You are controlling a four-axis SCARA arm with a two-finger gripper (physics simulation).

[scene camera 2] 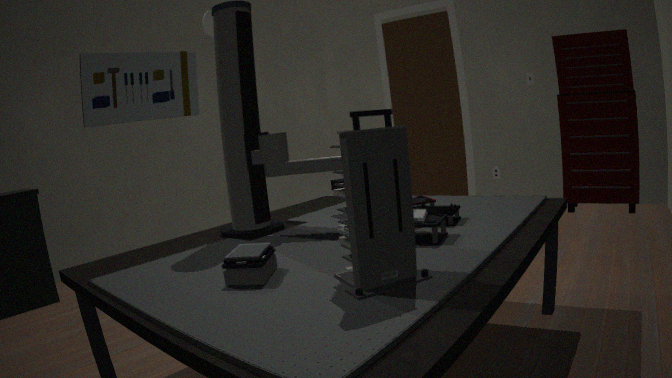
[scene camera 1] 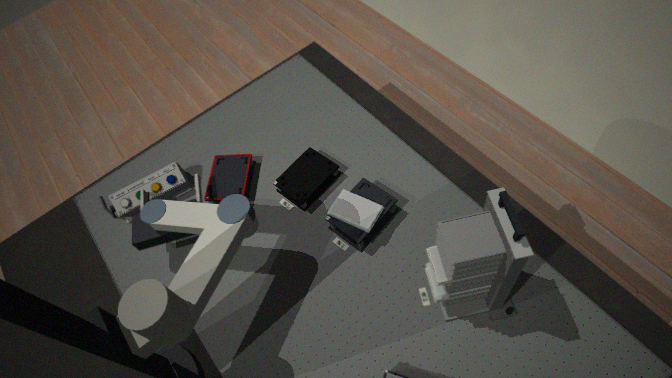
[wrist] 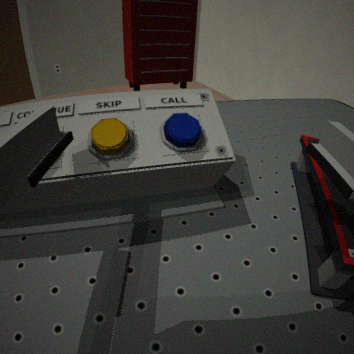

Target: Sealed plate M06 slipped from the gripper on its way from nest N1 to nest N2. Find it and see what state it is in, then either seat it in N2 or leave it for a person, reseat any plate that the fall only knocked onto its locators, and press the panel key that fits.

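Places are measured from the arm's base along level axes (x ahead, y left, z up), in centimetres.
Pixels of known places: gripper, fingertip midpoint: (scene camera 1: 170, 183) (wrist: 193, 123); arm's base, origin of the base link: (scene camera 2: 252, 231).
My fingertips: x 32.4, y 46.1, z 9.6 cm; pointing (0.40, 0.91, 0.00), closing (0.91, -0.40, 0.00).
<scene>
For each thing: its top centre in the pictures, then the offset to it from my fingertips. "pt": a spot on its surface instead.
- key panel, middle of its top: (wrist: 72, 102) (scene camera 1: 143, 182) dx -6.3, dy +6.3, dz +0.1 cm
- yellow SKIP key, middle of its top: (wrist: 107, 122) (scene camera 1: 154, 185) dx -4.2, dy +3.8, dz -0.8 cm
- blue CALL key, middle of its top: (wrist: 182, 116) (scene camera 1: 169, 177) dx +0.7, dy +3.0, dz -0.8 cm
- white plate, middle of its top: (scene camera 1: 355, 208) (scene camera 2: 411, 212) dx +35.5, dy -43.4, dz -0.3 cm
- dark nest, middle of its top: (scene camera 1: 361, 207) (scene camera 2: 415, 217) dx +37.1, dy -43.7, dz -1.7 cm
- black nest, middle of its top: (scene camera 1: 305, 172) (scene camera 2: 433, 206) dx +32.9, dy -22.9, dz -2.9 cm
- red-edged dark tray, middle of its top: (scene camera 1: 227, 175) (scene camera 2: 410, 199) dx +14.9, dy -6.7, dz -3.7 cm
- grey block, surface spot: (scene camera 2: 250, 274) pt dx +20.3, dy -92.4, dz -5.3 cm
My gripper (scene camera 1: 170, 194) (wrist: 193, 123) is open and empty, low at the key panel (scene camera 1: 148, 189) (wrist: 135, 172). Its left finger hides part of the CONTINUE label; the yellow SKIP key (scene camera 1: 156, 187) (wrist: 109, 135) and blue CALL key (scene camera 1: 171, 179) (wrist: 182, 130) show between the fingers. A white plate (scene camera 1: 352, 212) (scene camera 2: 420, 215) lies on a dark nest (scene camera 1: 370, 191) (scene camera 2: 433, 220), turned against its outline and off centre. Its label and seal cannot be read. A black nest (scene camera 1: 307, 175) (scene camera 2: 452, 214) stands beside it. Which nest is N1 or N2 is not legible.
A red-edged dark tray (scene camera 1: 229, 175) (wrist: 327, 200) stands right of the panel, near the right finger. A tall stacker (scene camera 1: 510, 227) (scene camera 2: 382, 210) holds several plates at the table's far side. A grey block (scene camera 2: 250, 274) with a plate on top stands nearer scene camera 2.
</scene>
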